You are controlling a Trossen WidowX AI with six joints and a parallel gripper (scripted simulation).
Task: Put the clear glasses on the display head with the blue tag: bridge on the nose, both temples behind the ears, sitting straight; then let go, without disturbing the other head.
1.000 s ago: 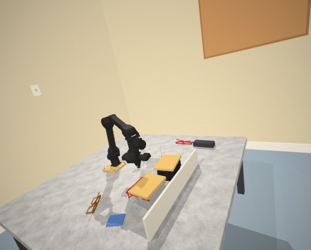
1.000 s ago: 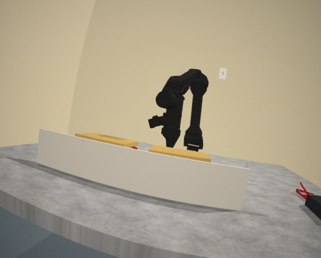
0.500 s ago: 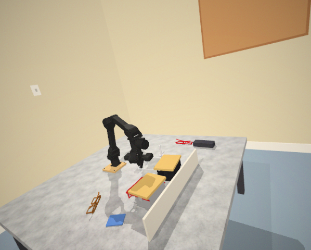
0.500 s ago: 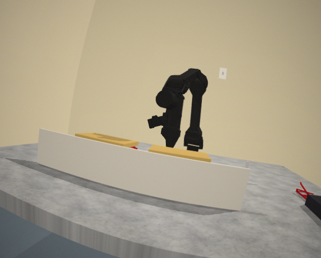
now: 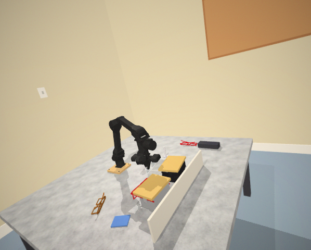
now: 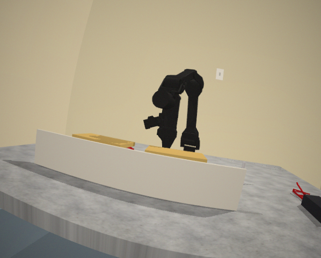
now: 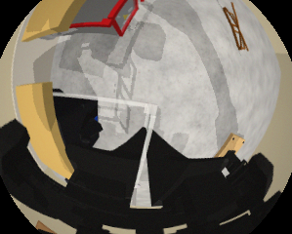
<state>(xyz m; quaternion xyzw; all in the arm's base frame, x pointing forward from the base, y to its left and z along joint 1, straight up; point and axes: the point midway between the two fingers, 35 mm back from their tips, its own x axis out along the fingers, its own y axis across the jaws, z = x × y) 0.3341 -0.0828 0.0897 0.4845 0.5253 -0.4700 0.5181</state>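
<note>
The black head is 130 mm ahead of my gripper tip, 50 mm to the left of it and 10 mm below it. The rest, counted from my gripper tip: long white board (260 mm ahead, 70 mm to the right, 10 mm below); flat blue tag (330 mm to the right, 70 mm below, 40 mm ahead); pale head (170 mm to the right, 120 mm ahead, 10 mm below).
</note>
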